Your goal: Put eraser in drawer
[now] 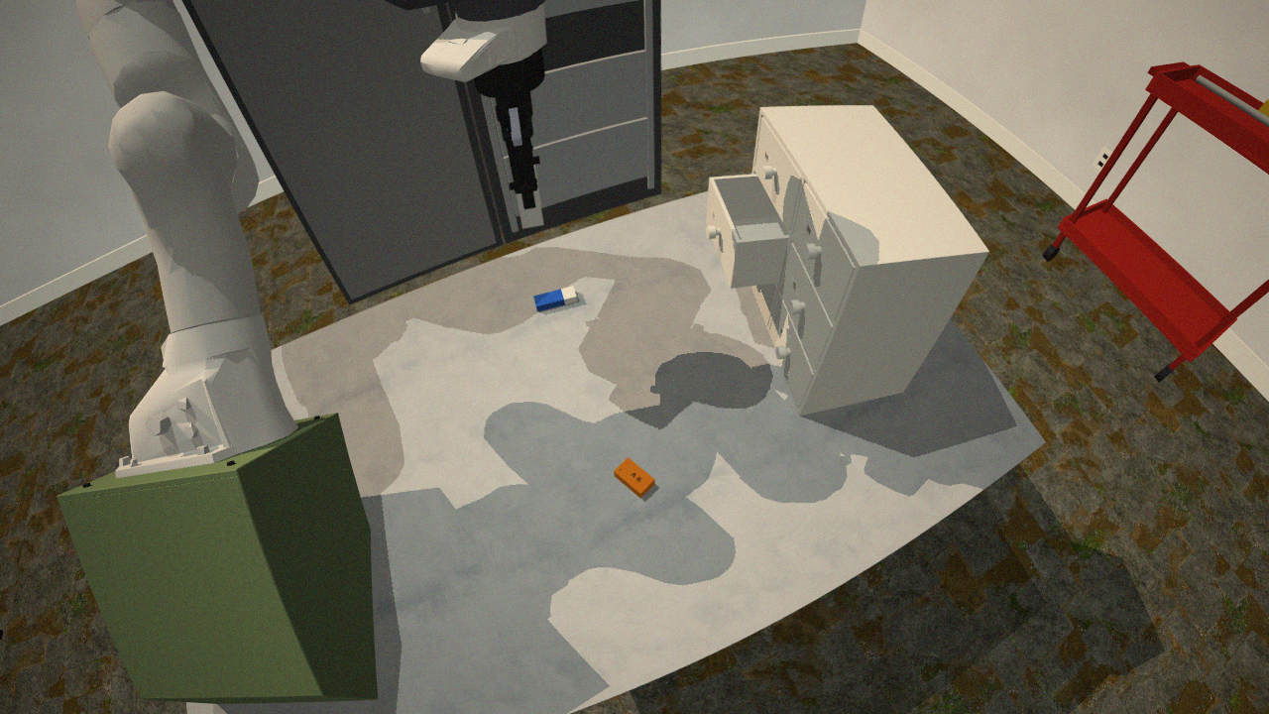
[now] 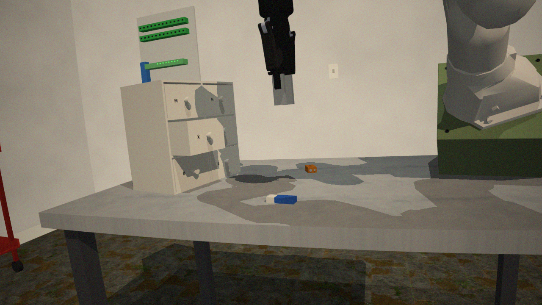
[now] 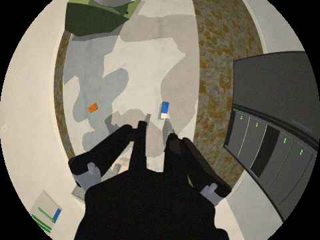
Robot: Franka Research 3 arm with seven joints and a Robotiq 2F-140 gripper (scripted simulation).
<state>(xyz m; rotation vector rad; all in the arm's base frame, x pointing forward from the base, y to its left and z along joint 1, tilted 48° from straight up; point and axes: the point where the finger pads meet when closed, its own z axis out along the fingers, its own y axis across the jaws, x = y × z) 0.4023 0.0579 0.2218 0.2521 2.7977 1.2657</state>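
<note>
Right now my hand is 2 cm short of the eraser, 3 cm to the right of it and 24 cm above it. The rest, counted from my hand: drawer marked X: 32 cm ahead, 6 cm to the right, 12 cm below; small orange block: 3 cm ahead, 28 cm to the right, 24 cm below.
</note>
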